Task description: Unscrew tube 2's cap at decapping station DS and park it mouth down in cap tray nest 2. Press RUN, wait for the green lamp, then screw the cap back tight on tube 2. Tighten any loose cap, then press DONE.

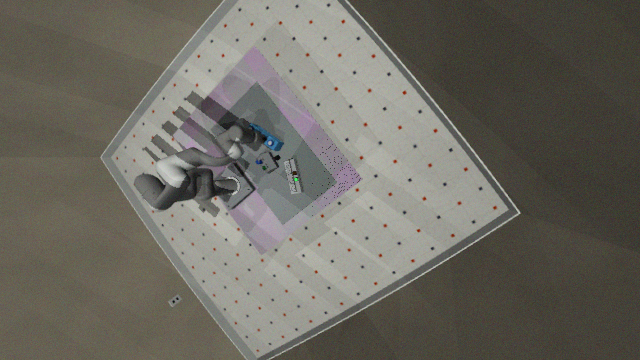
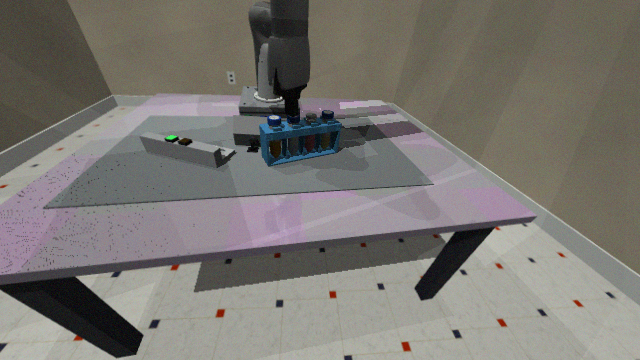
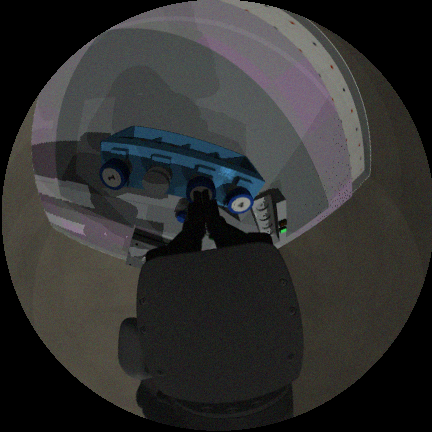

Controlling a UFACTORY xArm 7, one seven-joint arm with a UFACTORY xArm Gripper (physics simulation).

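Places are measured from the arm's base along level axes (x ahead, y left, z up), in millimetres.
Pixels of known places: gripper, fingertip midpoint: (image 1: 263,139) (image 2: 291,114) (image 3: 202,199); arm's base, origin of the base link: (image 1: 231,185) (image 2: 269,97).
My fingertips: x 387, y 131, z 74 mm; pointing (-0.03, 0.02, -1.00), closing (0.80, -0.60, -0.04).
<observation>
Ahead of a thing's pixels: the offset from my fingertips to its top centre. "*": to the spot under its first point.
My gripper (image 2: 292,113) (image 3: 202,199) is shut and empty, its fingertips together right over the blue cap @(3 mm ahead, 5 mm left, 0 mm up) (image 2: 293,120) (image 3: 201,181) of the third tube; whether they touch it I cannot tell. The blue rack @(9 mm back, 29 mm left, 18 mm down) (image 1: 261,131) (image 2: 301,130) (image 3: 135,131) holds tubes in a row. The second tube's top (image 2: 311,118) (image 3: 157,179) is grey, without a blue cap. The cap marked 1 @(45 mm back, 98 mm left, 0 mm up) (image 2: 327,115) (image 3: 112,175) and the cap marked 4 @(27 mm ahead, 41 mm right, 0 mm up) (image 1: 270,143) (image 2: 273,120) (image 3: 240,202) are blue-rimmed. A pale panel @(22 mm ahead, 276 mm right, 68 mm down) (image 1: 297,188) (image 2: 195,151) (image 3: 270,214) has round nests, a lit green square @(* 46 mm ahead, 304 mm right, 68 mm down) (image 1: 296,179) (image 2: 171,138) (image 3: 283,230) and a dark brown square @(* 59 mm ahead, 259 mm right, 68 mm down) (image 2: 185,141).
A grey box @(83 mm back, 119 mm right, 37 mm down) (image 1: 270,161) (image 2: 245,131) stands behind the rack, towards the arm base (image 1: 243,192) (image 2: 247,106). A blue round part (image 1: 258,161) (image 3: 181,216) and a green part @(* 101 mm back, 140 mm right, 52 mm down) (image 1: 264,167) show on it. A small black part @(* 11 mm back, 116 mm right, 106 mm down) (image 1: 277,157) (image 2: 253,146) is beside the box.
</observation>
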